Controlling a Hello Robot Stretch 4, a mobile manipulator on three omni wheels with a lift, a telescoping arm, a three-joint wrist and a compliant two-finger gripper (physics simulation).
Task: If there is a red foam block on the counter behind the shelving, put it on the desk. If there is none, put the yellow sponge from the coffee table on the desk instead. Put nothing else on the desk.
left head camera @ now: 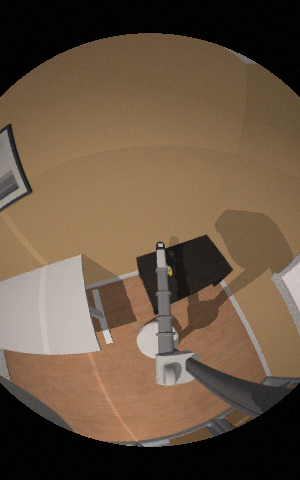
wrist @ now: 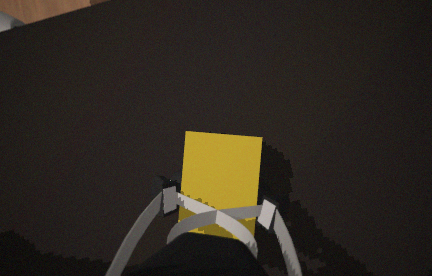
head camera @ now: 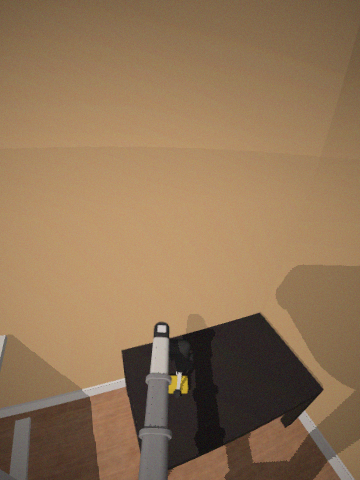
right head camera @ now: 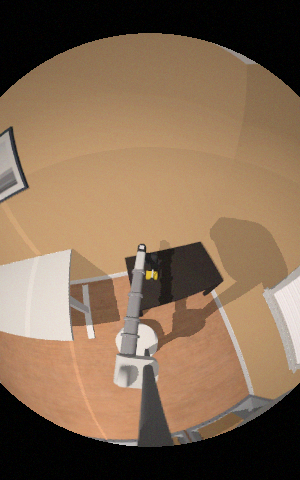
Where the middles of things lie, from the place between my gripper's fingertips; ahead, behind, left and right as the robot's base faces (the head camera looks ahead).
I see my gripper 10 mm to the right of the yellow sponge (wrist: 222, 171) and 20 mm below it.
